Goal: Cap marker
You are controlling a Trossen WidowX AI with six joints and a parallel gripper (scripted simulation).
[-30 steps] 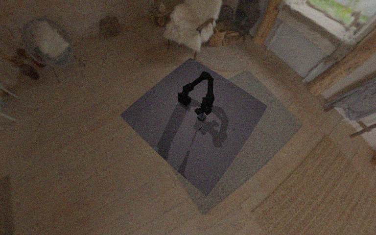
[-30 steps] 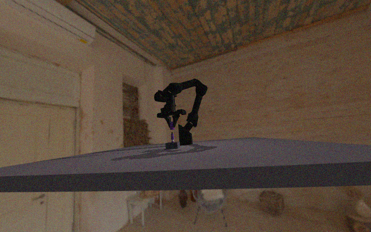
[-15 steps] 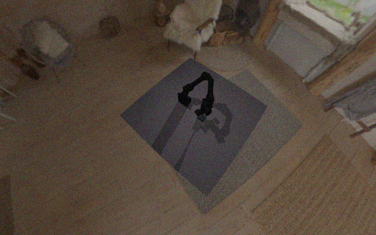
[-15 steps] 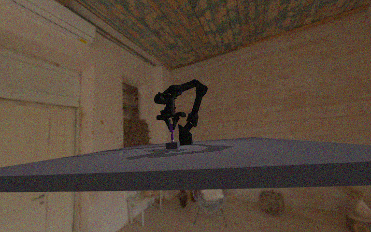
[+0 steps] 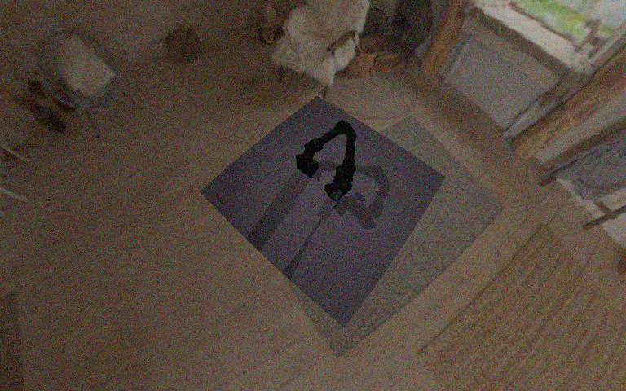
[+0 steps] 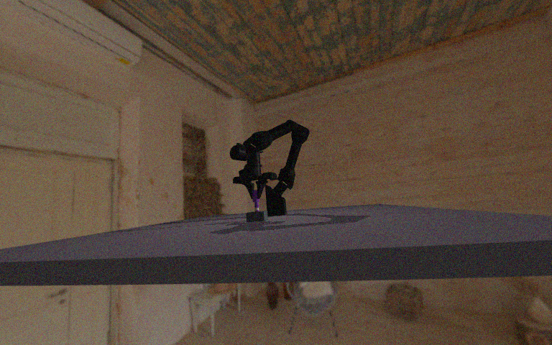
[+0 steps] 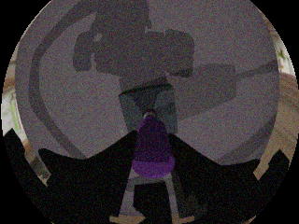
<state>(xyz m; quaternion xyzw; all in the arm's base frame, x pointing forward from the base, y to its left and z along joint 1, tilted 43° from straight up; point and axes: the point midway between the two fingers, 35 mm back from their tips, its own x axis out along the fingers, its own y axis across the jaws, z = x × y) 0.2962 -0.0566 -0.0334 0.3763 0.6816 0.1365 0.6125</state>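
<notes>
My gripper tip is now 70 mm above the dark holder block. Round my gripper tip: purple cap 10 mm above.
</notes>
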